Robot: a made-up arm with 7 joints. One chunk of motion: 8 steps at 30 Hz.
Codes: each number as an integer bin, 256 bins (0 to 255) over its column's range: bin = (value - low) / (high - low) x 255, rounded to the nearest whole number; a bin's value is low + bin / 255 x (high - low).
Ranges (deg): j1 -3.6..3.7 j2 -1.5..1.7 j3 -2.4..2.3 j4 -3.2..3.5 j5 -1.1..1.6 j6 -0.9..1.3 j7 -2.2..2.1
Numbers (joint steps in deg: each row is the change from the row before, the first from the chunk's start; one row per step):
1: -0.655 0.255 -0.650 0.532 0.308 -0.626 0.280
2: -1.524 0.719 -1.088 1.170 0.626 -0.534 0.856
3: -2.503 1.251 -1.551 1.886 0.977 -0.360 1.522
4: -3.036 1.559 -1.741 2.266 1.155 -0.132 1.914
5: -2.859 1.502 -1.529 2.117 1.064 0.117 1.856
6: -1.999 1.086 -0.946 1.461 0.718 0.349 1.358
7: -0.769 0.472 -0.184 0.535 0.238 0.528 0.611
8: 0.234 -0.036 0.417 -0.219 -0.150 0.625 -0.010
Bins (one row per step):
1: 103 140 95 142 133 32 147
2: 73 177 71 166 163 42 181
3: 38 219 46 194 196 63 221
4: 20 244 36 208 213 89 244
5: 26 239 47 202 204 118 241
6: 56 206 79 177 172 145 211
7: 99 157 120 142 126 166 167
8: 134 117 153 113 90 177 130

